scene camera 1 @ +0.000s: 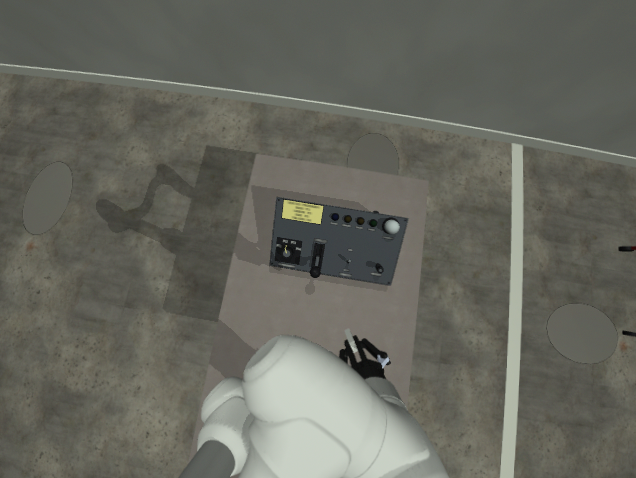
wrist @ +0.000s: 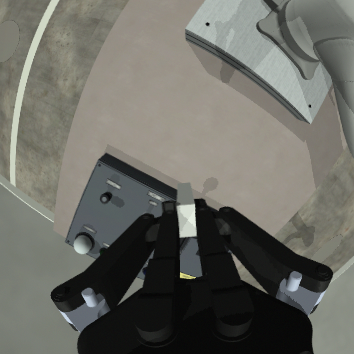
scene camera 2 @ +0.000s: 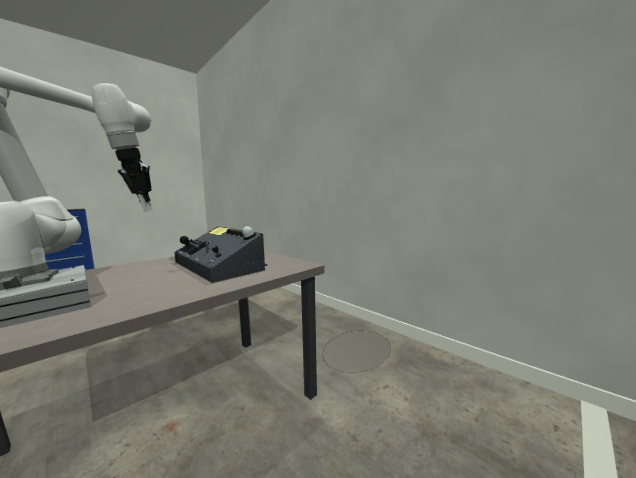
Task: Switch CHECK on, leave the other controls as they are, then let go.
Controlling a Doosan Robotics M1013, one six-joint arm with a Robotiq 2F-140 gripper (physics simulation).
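Frame: origin at the arm's base, x right, y down, z ahead, level; metres.
Seen in the pictures: gripper, between the fingertips: [scene camera 1: 348, 333] [wrist: 184, 194] [scene camera 2: 148, 210]; arm's base, origin of its link: [wrist: 298, 32] [scene camera 2: 20, 282].
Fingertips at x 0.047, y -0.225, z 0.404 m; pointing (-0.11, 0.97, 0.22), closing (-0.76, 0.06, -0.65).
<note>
Offsets run from my fingertips to a thing's top centre. "spot": to the spot under its first point. Level surfaces: height alone.
The sloped dark control box [scene camera 1: 308, 231] [scene camera 2: 237, 261] [wrist: 92, 210] stands on the table. The CHECK toggle @[dx -0.029, dy +0.156, dz +0.220 m] [scene camera 1: 348, 261] [scene camera 2: 208, 246] is a small lever between two small labels near the box's front edge; which way it leans is too small to tell. In the wrist view the fingers hide the toggle. My gripper [scene camera 1: 351, 340] [scene camera 2: 146, 204] [wrist: 184, 194] is shut and empty, with its pale fingertips together. It hangs high above the table, on the robot's side of the box, apart from every control.
The MODE knob @[dx +0.091, dy +0.159, dz +0.230 m] [scene camera 1: 379, 267] [scene camera 2: 215, 250] [wrist: 105, 198], black-balled HOLD lever @[dx -0.142, dy +0.132, dz +0.146 m] [scene camera 1: 315, 272] [scene camera 2: 184, 239], a rotary dial @[dx -0.267, dy +0.166, dz +0.193 m] [scene camera 1: 286, 252] and a white dome @[spot: dx +0.077, dy +0.090, dz +0.371 m] [scene camera 1: 391, 226] [scene camera 2: 247, 231] [wrist: 82, 243] are on the box. The robot's base plate [scene camera 2: 51, 300] [wrist: 235, 50] is on the table @[dy +0.297 m] [scene camera 1: 287, 308] [scene camera 2: 138, 287] [wrist: 150, 100].
</note>
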